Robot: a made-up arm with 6 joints.
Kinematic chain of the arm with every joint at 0, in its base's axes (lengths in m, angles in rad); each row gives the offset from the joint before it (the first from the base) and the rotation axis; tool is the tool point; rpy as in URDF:
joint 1: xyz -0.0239 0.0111 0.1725 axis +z
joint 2: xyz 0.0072 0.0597 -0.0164 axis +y
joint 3: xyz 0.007 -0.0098 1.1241 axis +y
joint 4: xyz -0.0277 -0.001 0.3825 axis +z
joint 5: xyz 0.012 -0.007 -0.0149 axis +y
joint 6: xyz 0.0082 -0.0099 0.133 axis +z
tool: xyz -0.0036 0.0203 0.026 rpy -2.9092 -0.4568 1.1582
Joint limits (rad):
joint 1: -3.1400..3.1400
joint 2: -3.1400..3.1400
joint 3: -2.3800..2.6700
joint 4: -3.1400..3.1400
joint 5: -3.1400..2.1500
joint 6: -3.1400..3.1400
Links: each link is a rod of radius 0.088 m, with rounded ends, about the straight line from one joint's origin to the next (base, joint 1, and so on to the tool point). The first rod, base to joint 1, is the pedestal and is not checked.
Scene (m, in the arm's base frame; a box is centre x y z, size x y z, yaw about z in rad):
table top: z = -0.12
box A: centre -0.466 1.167 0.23 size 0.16 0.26 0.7 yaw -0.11
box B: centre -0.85 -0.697 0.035 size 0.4 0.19 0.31 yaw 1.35
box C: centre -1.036 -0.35 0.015 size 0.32 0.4 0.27 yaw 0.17
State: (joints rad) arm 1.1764 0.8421 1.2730 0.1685 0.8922 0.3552
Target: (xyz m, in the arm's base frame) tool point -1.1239 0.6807 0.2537
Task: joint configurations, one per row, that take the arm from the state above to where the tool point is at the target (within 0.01 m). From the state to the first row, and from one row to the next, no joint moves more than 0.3 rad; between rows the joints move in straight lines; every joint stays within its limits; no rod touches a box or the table.
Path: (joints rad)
1: 1.4077 0.8095 1.1752 0.1990 0.8598 0.3566
2: 1.6389 0.7769 1.0774 0.2295 0.8273 0.3580
3: 1.8702 0.7443 0.9796 0.2600 0.7949 0.3595
4: 2.0884 0.8655 1.0635 0.2751 0.8253 0.3548
5: 2.3066 0.9867 1.1474 0.2902 0.8556 0.3501
6: 2.5248 1.1079 1.2313 0.3053 0.8860 0.3455

